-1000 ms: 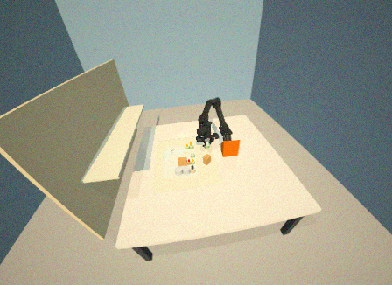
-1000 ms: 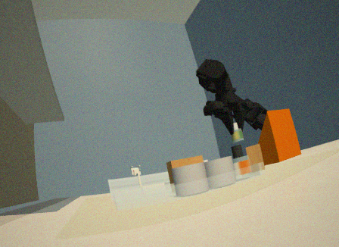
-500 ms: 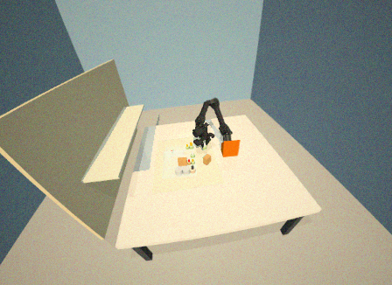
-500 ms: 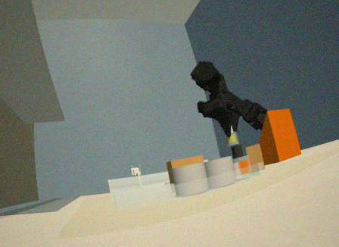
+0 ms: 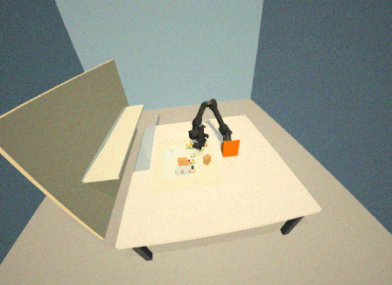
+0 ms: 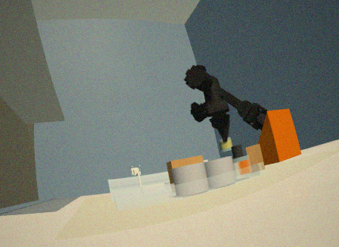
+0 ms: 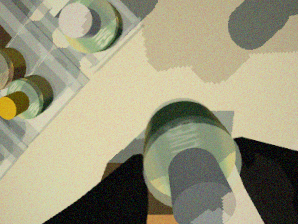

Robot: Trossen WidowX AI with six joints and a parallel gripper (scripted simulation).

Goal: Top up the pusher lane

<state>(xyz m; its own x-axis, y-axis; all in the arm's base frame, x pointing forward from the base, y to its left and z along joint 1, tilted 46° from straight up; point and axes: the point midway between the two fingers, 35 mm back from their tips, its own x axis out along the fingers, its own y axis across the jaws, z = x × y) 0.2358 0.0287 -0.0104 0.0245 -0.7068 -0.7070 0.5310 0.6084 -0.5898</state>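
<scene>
Right now my gripper tip is 7 cm to the right of the tan box, 7 cm above it and 4 cm past it. The rest, counted from my gripper tip: cream pusher plate (19 cm ahead, 5 cm below, 2 cm to the right); shelf (59 cm ahead, 26 cm above, 5 cm to the left).
</scene>
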